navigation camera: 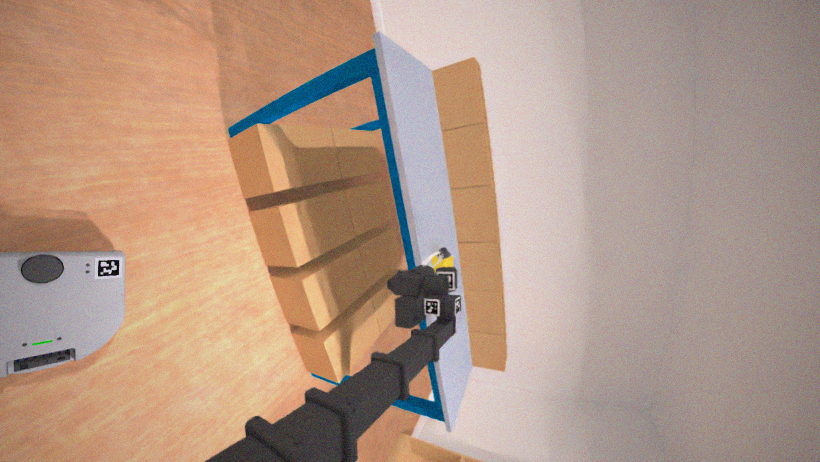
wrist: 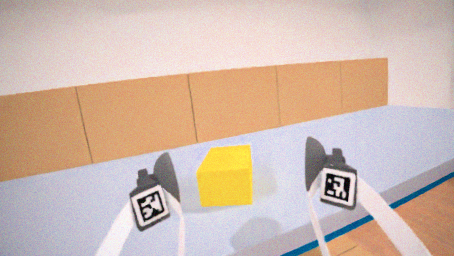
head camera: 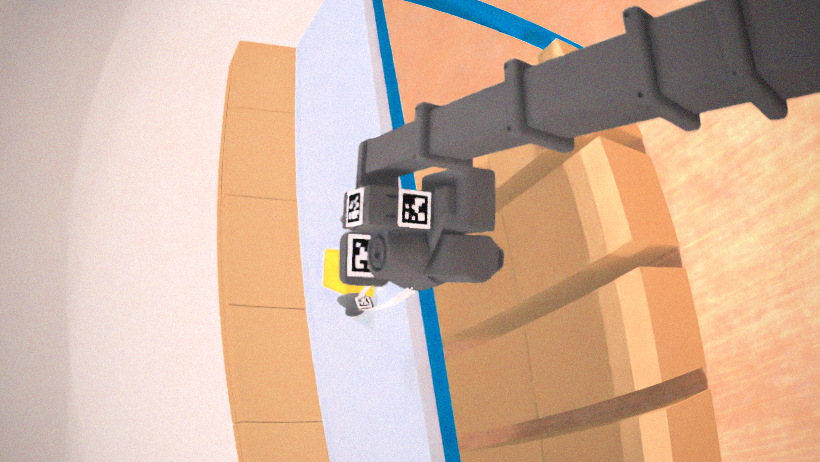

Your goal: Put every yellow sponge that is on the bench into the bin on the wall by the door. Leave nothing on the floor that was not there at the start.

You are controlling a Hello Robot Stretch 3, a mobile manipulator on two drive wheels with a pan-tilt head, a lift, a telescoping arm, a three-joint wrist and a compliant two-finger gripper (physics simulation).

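Places are measured from the robot's base along level axes (x ahead, y left, z up), in metres.
Where they show: gripper, fingertip midpoint: (wrist: 238,162); robot's base at its link origin: (navigation camera: 44,267).
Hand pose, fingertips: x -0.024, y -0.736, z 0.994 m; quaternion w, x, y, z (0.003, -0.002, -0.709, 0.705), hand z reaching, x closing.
Note:
Each offset is from my fingertips to the centre of the thing. Level surfaces: height alone.
A yellow sponge @[0.013 m ahead, 0.122 m right, 0.057 m down] (head camera: 334,268) (navigation camera: 441,263) (wrist: 226,182), block-shaped, rests on the pale blue-grey bench top @[0.080 m down] (head camera: 338,114) (navigation camera: 418,172) (wrist: 400,135). In the head and navigation views the wrist partly covers it. My gripper (wrist: 238,162) is open. In the wrist view its two fingertips stand on either side of the sponge, with a gap on each side, the left gap smaller than the right. In the head view one fingertip shows beside the sponge and the other is hidden behind the gripper body. The bin and the door do not show.
A row of tan panels @[0.005 m back, 0.487 m right, 0.010 m up] (head camera: 261,252) (navigation camera: 476,218) (wrist: 235,105) runs along the bench's back edge, before the pale wall. Several large tan boxes (head camera: 668,321) (navigation camera: 304,235) stand under the bench, within its blue frame. My extended arm (head camera: 579,103) (navigation camera: 367,396) reaches over the front edge.

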